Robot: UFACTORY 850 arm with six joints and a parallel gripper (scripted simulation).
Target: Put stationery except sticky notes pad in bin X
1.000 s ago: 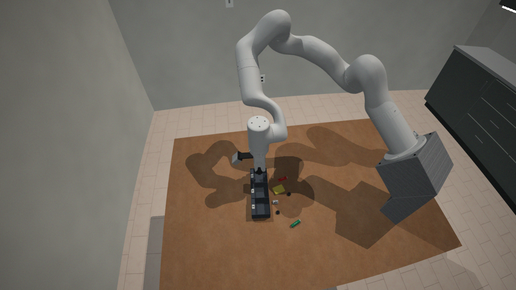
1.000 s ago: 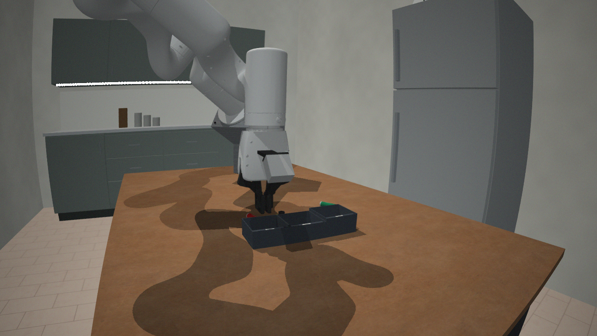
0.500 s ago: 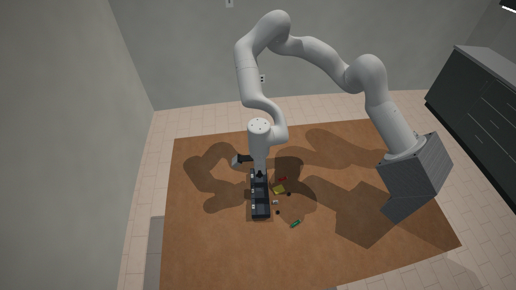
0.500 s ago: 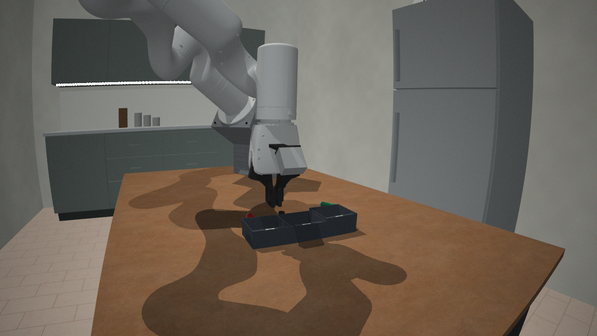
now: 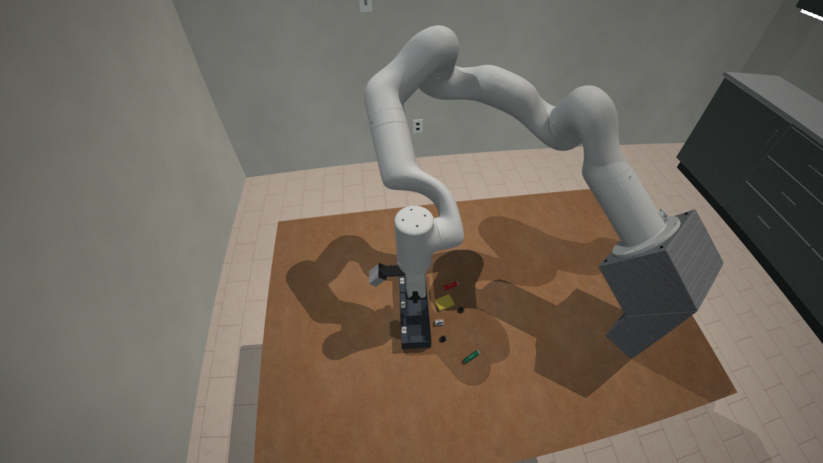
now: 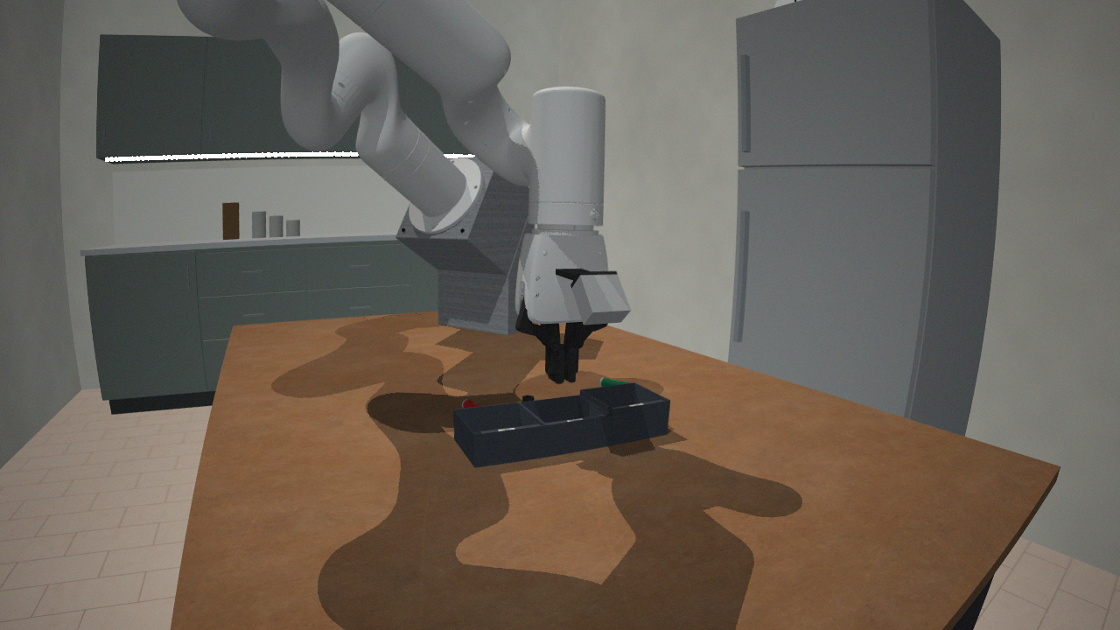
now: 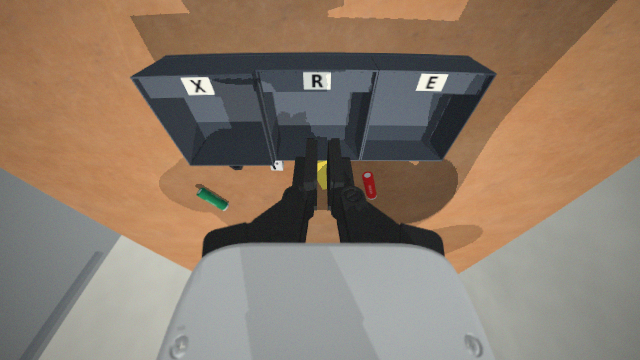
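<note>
Right now my hand is 7 cm above the dark bin row. The rest, counted from my hand: pencil sharpener (9 cm below, 7 cm to the left, 6 cm behind); sticky notes (9 cm below, 9 cm behind, 1 cm to the left); red cylinder (13 cm behind, 9 cm below, 4 cm to the right).
</note>
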